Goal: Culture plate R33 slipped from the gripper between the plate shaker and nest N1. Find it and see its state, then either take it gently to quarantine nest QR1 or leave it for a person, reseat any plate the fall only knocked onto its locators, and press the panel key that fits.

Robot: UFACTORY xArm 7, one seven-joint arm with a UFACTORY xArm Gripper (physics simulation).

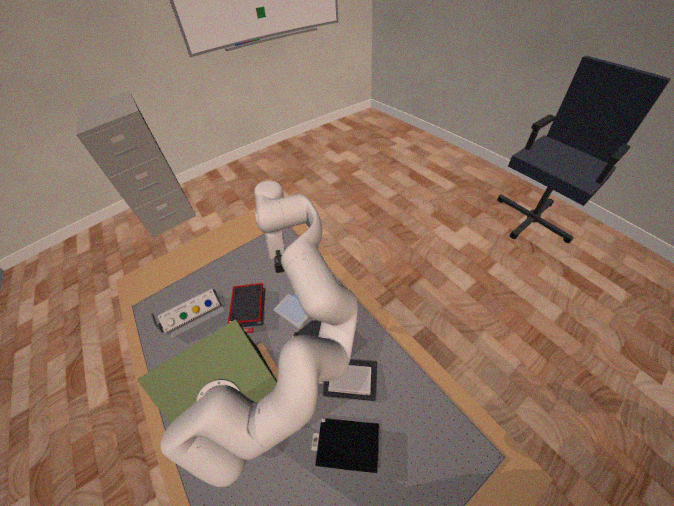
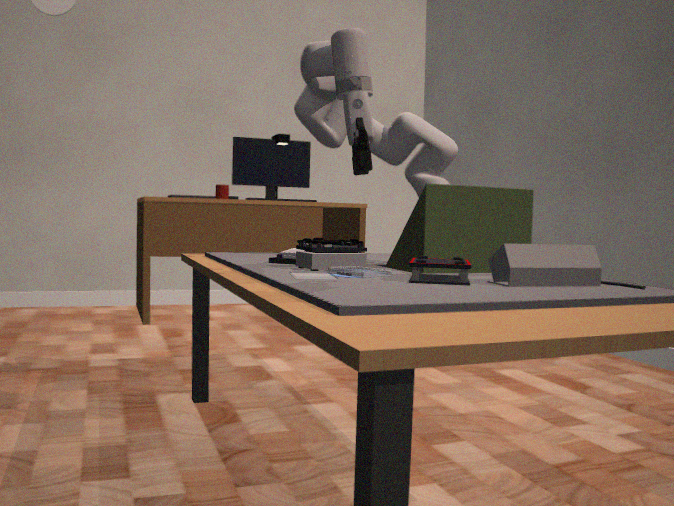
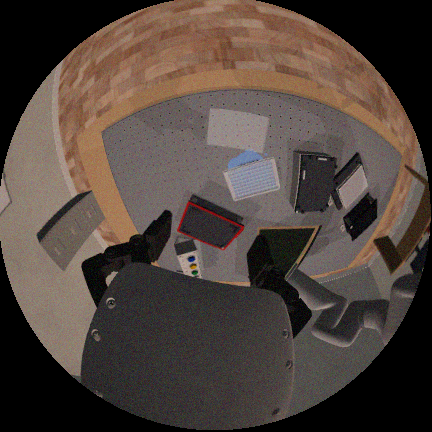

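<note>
My gripper is open and empty, high above the table near the red-edged nest, whose dark top is bare. A gridded plate lies on the mat between that nest and the black-topped shaker. A blue patch shows at its edge. A flat pale lid-like sheet lies apart beyond it. A pale plate rests on a dark nest; its seating is unclear. The key panel has coloured keys.
A tall green panel stands beside the arm's base. Another black nest stands past the plate-bearing one. A filing cabinet and an office chair stand off the table.
</note>
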